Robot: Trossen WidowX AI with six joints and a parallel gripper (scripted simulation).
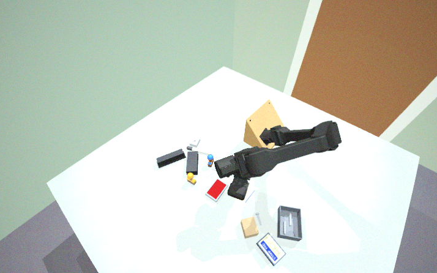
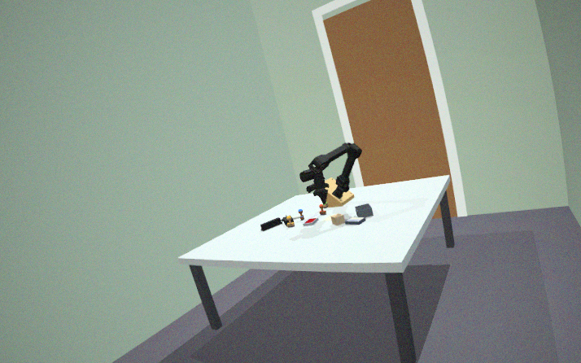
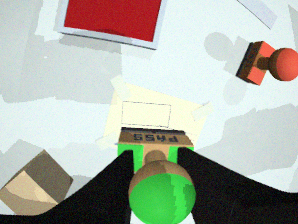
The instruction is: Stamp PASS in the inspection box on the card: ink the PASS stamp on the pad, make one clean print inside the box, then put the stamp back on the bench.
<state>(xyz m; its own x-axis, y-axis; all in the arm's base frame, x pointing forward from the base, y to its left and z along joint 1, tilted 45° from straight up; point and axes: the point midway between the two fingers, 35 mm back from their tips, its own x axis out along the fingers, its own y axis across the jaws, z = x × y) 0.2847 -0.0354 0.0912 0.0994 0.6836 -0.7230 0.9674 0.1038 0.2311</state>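
The pale card lies 10 mm behind my gripper tip, 10 mm to the left of it and 90 mm below it. Round my gripper tip: orange-knobbed stamp: 100 mm behind, 70 mm to the right, 70 mm below; red ink pad: 50 mm ahead, 90 mm to the right, 90 mm below; tan block: 110 mm ahead, 110 mm to the left, 70 mm below.
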